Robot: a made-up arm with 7 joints.
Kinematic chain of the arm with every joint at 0, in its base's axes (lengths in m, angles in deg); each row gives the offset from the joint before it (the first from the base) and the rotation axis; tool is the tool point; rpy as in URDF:
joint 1: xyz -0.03 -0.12 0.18 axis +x
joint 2: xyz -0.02 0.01 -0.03 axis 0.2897 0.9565 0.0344
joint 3: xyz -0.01 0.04 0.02 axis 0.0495 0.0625 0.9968
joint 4: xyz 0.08 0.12 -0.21 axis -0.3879 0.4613 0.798
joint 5: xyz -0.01 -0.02 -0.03 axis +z
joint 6: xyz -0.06 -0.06 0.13 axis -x
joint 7: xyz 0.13 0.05 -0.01 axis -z
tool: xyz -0.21 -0.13 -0.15 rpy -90 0 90
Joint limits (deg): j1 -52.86..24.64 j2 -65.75..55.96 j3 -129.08..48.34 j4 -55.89..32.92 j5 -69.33..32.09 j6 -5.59..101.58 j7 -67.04..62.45
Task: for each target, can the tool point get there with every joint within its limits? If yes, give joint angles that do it. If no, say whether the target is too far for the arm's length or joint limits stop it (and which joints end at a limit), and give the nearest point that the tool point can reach.
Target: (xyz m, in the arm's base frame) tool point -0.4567 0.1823 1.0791
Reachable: no: too far | nearest point -0.3206 0.0741 0.4716 | short by 0.632 m
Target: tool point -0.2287 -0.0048 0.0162
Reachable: yes | joints -30.98 46.13 -76.23 3.20 -17.47 46.09 16.43
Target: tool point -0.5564 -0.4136 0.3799
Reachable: no: joint limits stop it (at a limit: joint 1, joint 3, joint 4, joint 5, joint 7) | nearest point -0.3876 -0.3297 0.3155 | short by 0.199 m
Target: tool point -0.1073 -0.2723 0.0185
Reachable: yes | joints -11.01 -55.40 -0.77 -35.58 -9.11 70.48 -42.91
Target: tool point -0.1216 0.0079 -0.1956
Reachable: yes | joints 1.85 -7.13 10.31 -45.19 19.14 6.84 16.99
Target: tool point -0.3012 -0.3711 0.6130
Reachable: no: joint limits stop it (at a limit: joint 1, joint 2, joint 4, joint 5, joint 7) | nearest point -0.2440 -0.3021 0.4784 | short by 0.162 m
